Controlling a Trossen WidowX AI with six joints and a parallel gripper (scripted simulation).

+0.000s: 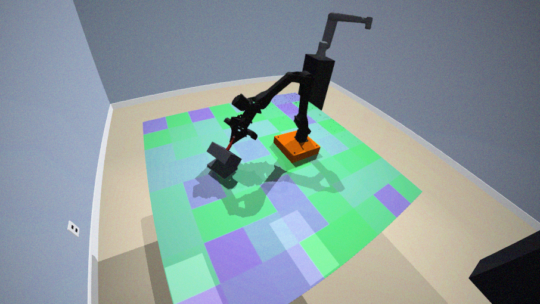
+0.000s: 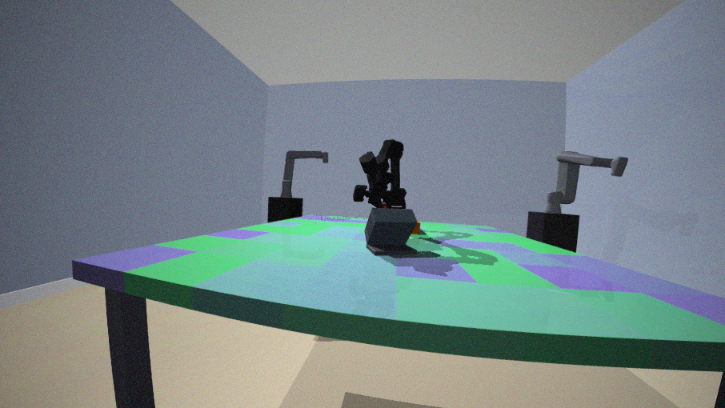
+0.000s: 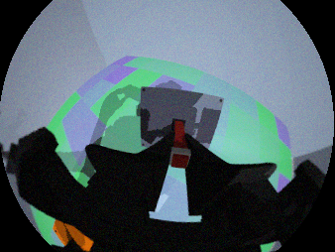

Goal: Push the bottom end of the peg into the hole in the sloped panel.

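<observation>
Right now the dark grey sloped panel is 40 mm ahead of my gripper tip, 20 mm to the left of it and 50 mm below it. Also, from my gripper tip: red peg 10 mm behind, 10 mm to the right, 10 mm above.
</observation>
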